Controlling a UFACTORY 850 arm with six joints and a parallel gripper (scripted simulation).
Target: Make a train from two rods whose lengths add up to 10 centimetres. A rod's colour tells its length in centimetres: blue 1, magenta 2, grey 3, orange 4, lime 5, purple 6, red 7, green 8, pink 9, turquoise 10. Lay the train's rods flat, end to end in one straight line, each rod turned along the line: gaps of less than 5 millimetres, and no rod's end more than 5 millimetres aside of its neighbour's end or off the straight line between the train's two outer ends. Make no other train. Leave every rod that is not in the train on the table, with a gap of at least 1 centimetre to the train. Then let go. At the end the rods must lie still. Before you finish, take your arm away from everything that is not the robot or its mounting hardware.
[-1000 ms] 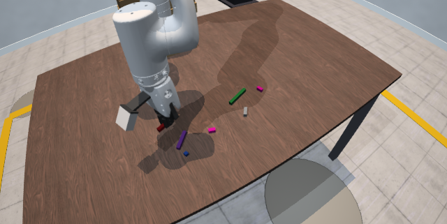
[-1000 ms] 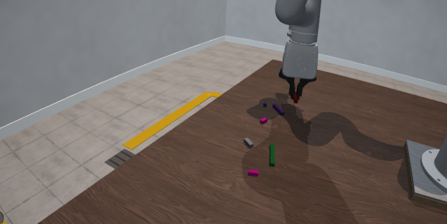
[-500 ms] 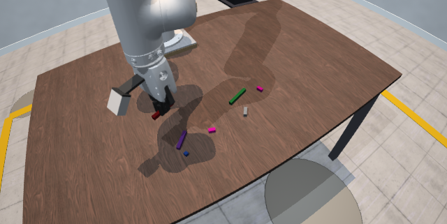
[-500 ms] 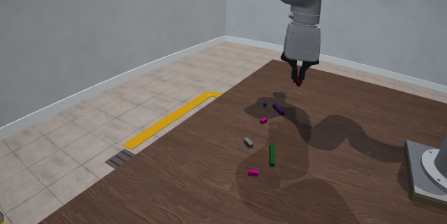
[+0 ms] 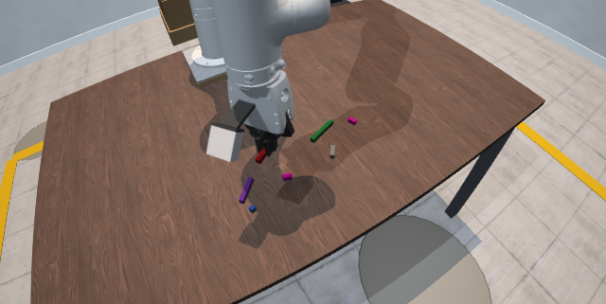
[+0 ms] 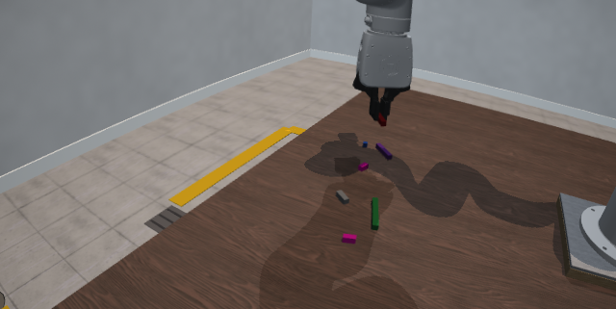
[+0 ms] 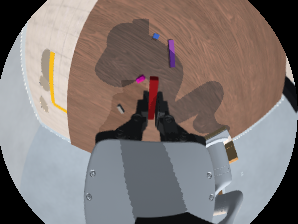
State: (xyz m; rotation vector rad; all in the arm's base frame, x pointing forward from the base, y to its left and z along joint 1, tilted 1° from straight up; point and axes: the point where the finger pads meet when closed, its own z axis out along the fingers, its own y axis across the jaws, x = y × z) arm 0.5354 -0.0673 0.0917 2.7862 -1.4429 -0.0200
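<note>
Now: hand 15 cm to the right of the grey rod and 12 cm above it. Also, from my hand: red rod: 2 cm below; then purple rod: 12 cm below, 6 cm to the right; then small blue rod: 12 cm below, 7 cm to the right, 4 cm ahead.
</note>
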